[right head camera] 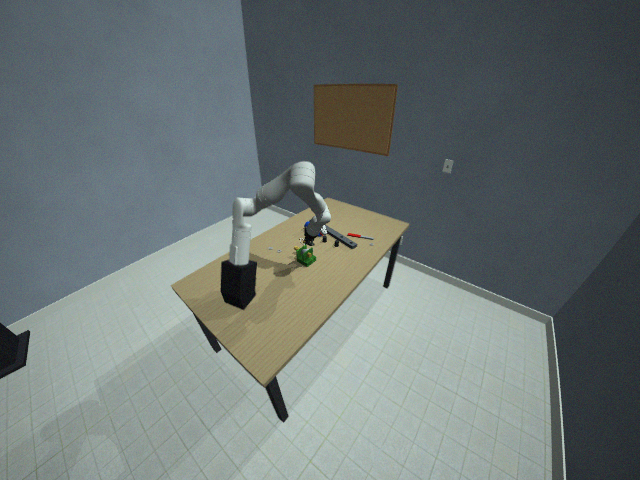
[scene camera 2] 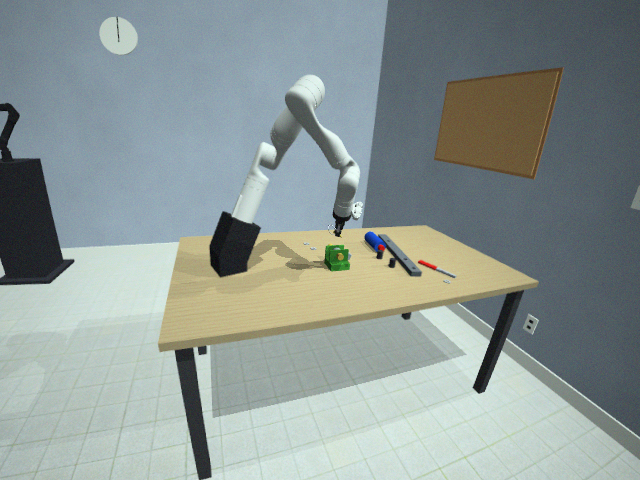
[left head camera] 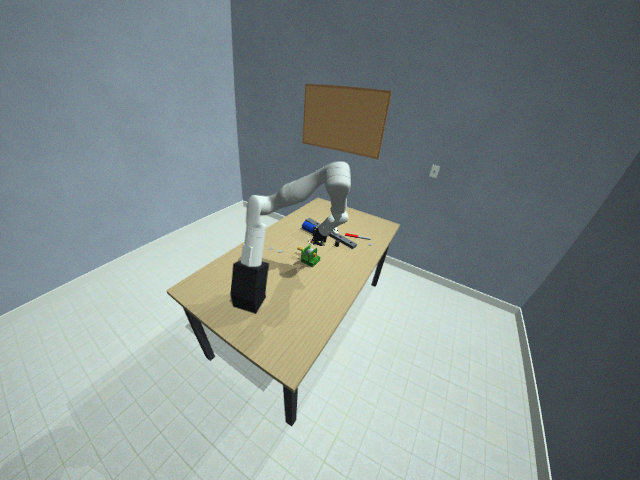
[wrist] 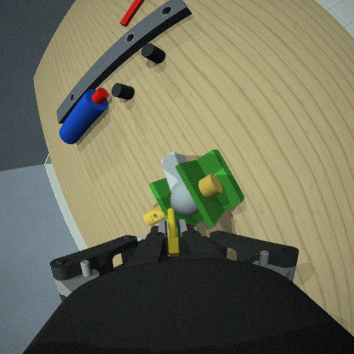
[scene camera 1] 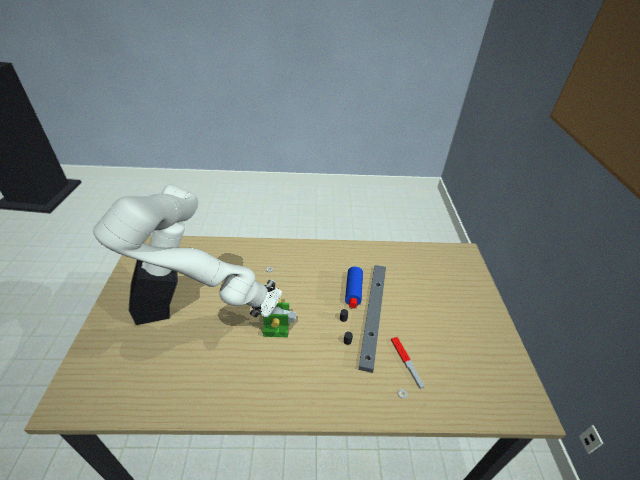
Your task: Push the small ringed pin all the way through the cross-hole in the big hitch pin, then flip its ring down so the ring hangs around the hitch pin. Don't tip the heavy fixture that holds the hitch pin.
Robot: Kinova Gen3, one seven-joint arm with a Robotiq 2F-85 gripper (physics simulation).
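Places are measured from the arm's base along level axes (x right, y up, z back), in metres.
Pixels of known places: gripper, between the fingertips: (right head camera: 305, 242) (scene camera 2: 337, 234) (left head camera: 312, 242) (wrist: 171, 229); arm's base, origin of its link: (right head camera: 239, 262) (scene camera 2: 241, 219) (left head camera: 251, 263) (scene camera 1: 158, 266).
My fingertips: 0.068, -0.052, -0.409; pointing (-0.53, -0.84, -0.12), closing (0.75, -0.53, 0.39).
Note:
Ahead of a thing's pixels: the offset from my fingertips to its top centre, as dx, dy, dz. "pt": to the spot under its first point.
The green fixture {-0.045, -0.075, -0.027} (left head camera: 311, 261) (right head camera: 307, 261) (scene camera 1: 275, 332) (scene camera 2: 337, 266) (wrist: 216, 161) stands upright on the table. The big yellow hitch pin {pt +0.018, -0.088, -0.020} (scene camera 1: 275, 322) (scene camera 2: 340, 256) (wrist: 210, 186) passes through it and the grey ball-ended part {pt -0.021, -0.078, -0.014} (wrist: 185, 200). In the wrist view, the hitch pin's far end with small dark marks sticks out at the left. My gripper (scene camera 2: 338, 234) (wrist: 171, 229) is shut on the small yellow pin {pt +0.007, +0.016, +0.010} (wrist: 173, 245), which is apart from the hitch pin. The gripper hangs above and behind the fixture in scene camera 2. A thin pale outline shows beside its fingers; I cannot tell whether this is the ring.
A blue cylinder with a red tip {-0.217, -0.098, -0.301} (scene camera 1: 354, 284) (wrist: 80, 120), two black pegs {-0.083, -0.123, -0.265} (scene camera 1: 343, 315) {+0.017, -0.123, -0.284} (scene camera 1: 347, 338) and a grey bar with holes {-0.118, -0.138, -0.382} (scene camera 1: 373, 315) lie right of the fixture in scene camera 1. A red-handled tool {+0.079, -0.152, -0.497} (scene camera 1: 401, 350) and a washer {+0.197, -0.160, -0.472} (scene camera 1: 402, 393) lie farther right. Another washer {-0.305, -0.160, +0.066} (scene camera 1: 269, 269) lies behind the gripper.

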